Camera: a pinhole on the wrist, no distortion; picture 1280 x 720 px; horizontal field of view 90.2 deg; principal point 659.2 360.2 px. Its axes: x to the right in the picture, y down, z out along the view. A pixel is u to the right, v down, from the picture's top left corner.
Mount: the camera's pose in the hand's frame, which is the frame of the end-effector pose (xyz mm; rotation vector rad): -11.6 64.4 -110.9 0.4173 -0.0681 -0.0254
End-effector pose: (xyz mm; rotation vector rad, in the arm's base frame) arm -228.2 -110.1 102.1 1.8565 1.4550 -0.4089
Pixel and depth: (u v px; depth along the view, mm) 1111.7 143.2 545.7
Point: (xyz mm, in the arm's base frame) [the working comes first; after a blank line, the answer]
In the camera's frame: 387.2 -185.7 545.7

-381.5 -81.5 -459.5
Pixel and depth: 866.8 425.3 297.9
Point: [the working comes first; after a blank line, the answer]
In the camera's frame: 97.0 30.4 297.9

-205.3 -188.7 -72.5
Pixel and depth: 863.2 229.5 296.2
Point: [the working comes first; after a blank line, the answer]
In the camera's frame: 94.7 -60.7 296.2

-290.3 -155.9 -72.8
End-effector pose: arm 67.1 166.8 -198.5 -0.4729 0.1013 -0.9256
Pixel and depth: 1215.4 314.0 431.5
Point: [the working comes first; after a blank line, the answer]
In the camera's frame: 376.3 -31.3 431.5

237.3 -70.9 168.1
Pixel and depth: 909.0 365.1 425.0
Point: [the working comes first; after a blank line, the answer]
In the camera's frame: 166.5 3.3 425.0

141.4 113.2 121.4
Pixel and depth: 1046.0 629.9 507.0
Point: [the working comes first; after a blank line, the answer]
In the camera's frame: 307.5 214.4 507.0

387.1 142.5 221.2
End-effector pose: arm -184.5 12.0 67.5 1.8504 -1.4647 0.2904
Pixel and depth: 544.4 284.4 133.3
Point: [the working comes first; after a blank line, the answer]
In the camera's frame: -24.0 -15.8 133.3

-197.0 43.9 37.7
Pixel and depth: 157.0 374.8 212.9
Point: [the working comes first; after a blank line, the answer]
In the camera's frame: -167.6 4.9 212.9

-256.7 106.4 -103.5
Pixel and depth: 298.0 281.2 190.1
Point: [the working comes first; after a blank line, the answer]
In the camera's frame: -107.7 -23.5 190.1

-212.2 81.5 -55.3
